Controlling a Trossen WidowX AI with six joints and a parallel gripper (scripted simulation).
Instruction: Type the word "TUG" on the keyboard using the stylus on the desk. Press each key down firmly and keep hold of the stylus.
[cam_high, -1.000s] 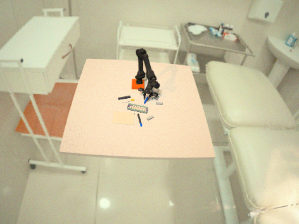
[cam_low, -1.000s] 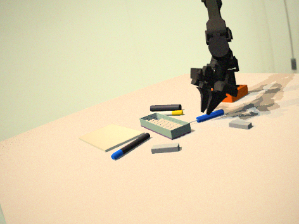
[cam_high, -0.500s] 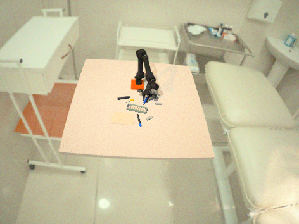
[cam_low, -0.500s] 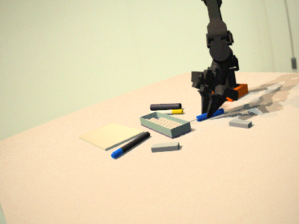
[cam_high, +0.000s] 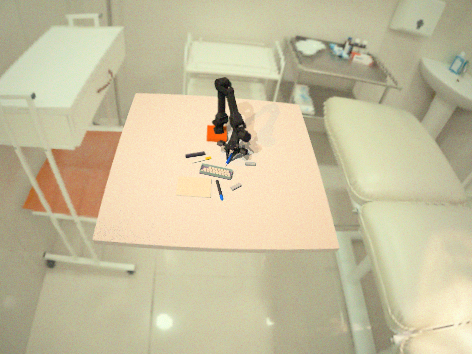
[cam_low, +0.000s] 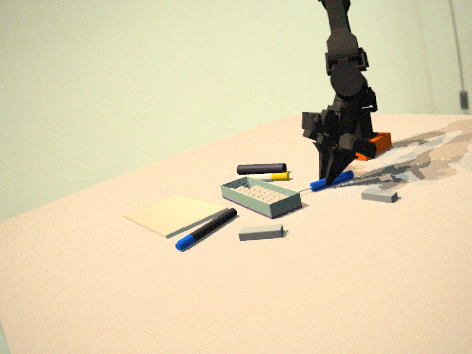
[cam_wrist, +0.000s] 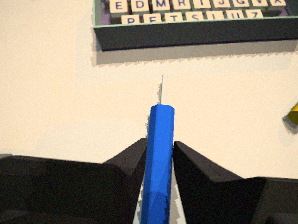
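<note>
My gripper tip is 15 cm to the left of the yellow-tipped marker and 3 cm past it. The rest, counted from my gripper tip: cream notepad (24 cm to the right, 18 cm ahead); blue stylus (1 cm to the right, 1 cm ahead).
</note>
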